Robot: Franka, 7 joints.
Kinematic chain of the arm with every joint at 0, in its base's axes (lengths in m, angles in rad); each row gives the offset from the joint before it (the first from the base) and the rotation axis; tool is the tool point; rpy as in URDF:
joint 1: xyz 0 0 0.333 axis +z
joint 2: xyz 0 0 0 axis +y
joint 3: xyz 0 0 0.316 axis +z
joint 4: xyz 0.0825 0 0 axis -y
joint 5: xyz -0.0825 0 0.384 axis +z
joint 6: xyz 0 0 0 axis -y
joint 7: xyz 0.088 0 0 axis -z
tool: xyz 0 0 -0.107 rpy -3.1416 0 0
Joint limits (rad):
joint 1: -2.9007..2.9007
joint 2: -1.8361..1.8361
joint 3: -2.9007..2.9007
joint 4: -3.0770..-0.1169
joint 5: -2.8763..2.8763
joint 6: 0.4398..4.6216
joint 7: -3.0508..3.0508
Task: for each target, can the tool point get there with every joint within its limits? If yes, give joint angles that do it. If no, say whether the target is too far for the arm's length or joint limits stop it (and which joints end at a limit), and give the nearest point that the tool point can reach.
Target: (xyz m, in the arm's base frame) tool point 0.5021 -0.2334 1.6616
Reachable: no: too far | nearest point 0.2993 -0.1391 1.1249 | short by 0.581 m
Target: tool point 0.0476 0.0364 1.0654
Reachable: yes | joints 1.7341 -0.9111 -0.0868 -1.5009 -0.1270 2.3941 -0.2974
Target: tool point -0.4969 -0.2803 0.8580
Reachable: yes | joints -2.3647 0.0048 -0.2693 -1.3249 -0.5415 2.4918 -0.9451
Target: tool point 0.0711 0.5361 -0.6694
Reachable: no: too far | nearest point 0.0577 0.4352 -0.3374 | short by 0.347 m
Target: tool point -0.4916 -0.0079 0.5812
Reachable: yes | joints -1.2659 0.6471 -1.9080 -2.1318 1.7357 3.1793 -0.7634
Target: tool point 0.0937 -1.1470 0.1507
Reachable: no: too far | nearest point 0.0690 -0.8445 0.1988 | short by 0.307 m
